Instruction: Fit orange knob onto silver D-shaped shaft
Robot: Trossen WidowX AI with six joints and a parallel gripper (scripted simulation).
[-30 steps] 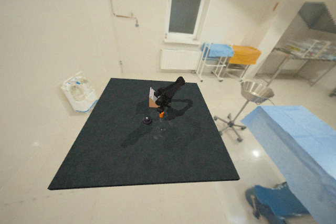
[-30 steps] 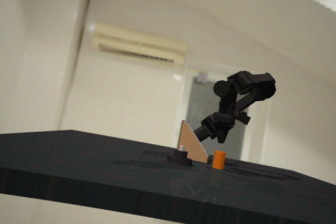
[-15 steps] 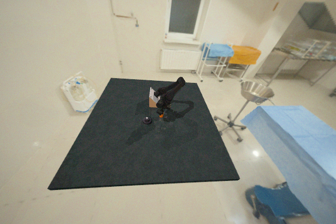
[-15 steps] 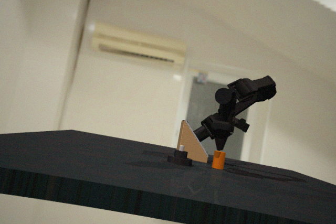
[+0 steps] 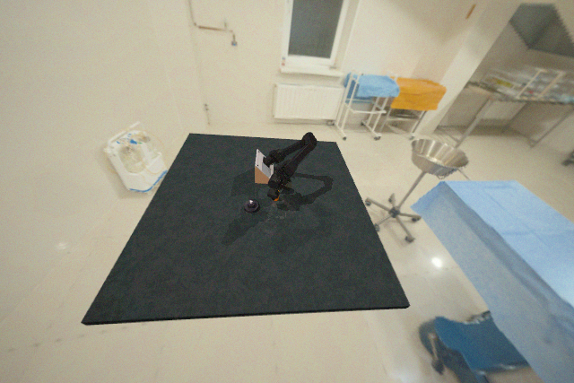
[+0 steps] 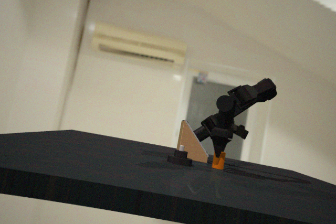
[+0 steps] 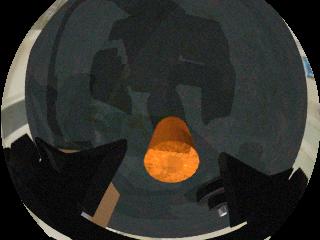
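The orange knob lies right at my gripper tip. From my gripper tip the other things lie so: round black pedestal 7 cm ahead, 14 cm to the right, 1 cm below.
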